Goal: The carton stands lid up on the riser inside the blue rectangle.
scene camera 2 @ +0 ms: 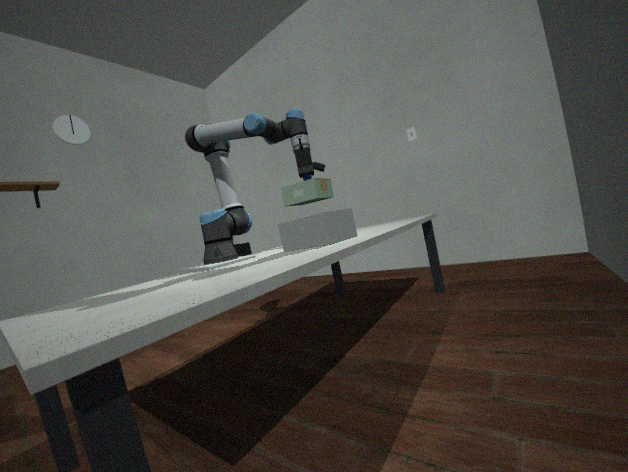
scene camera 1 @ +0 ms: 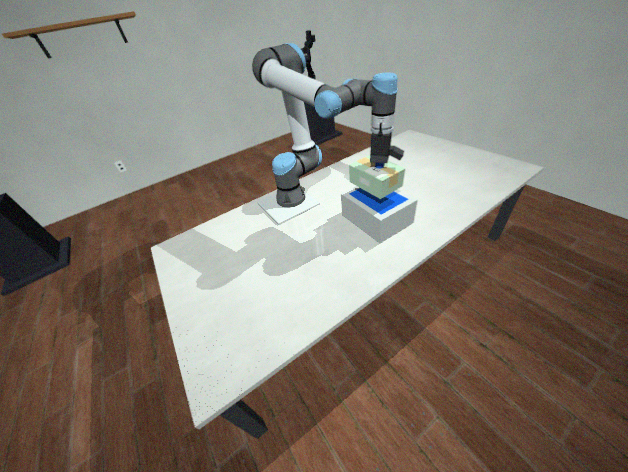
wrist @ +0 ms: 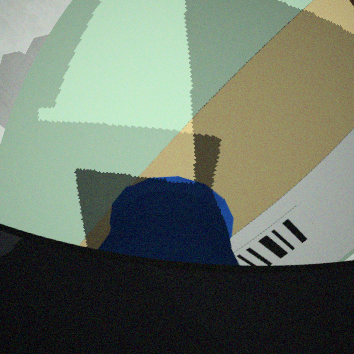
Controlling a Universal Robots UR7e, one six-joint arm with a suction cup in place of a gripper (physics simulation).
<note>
My suction cup (wrist: pixel 174 218) carries a pale green carton (scene camera 1: pixel 381 182), clear of everything else. A grey riser (scene camera 1: pixel 379 218) rests on the table.
The pale green carton also shows in scene camera 2 (scene camera 2: pixel 316 189) and in the wrist view (wrist: pixel 247 104). The grey riser is seen too in scene camera 2 (scene camera 2: pixel 327 228). The wrist view does not show the grey riser, which is hidden by the pale green carton.
</note>
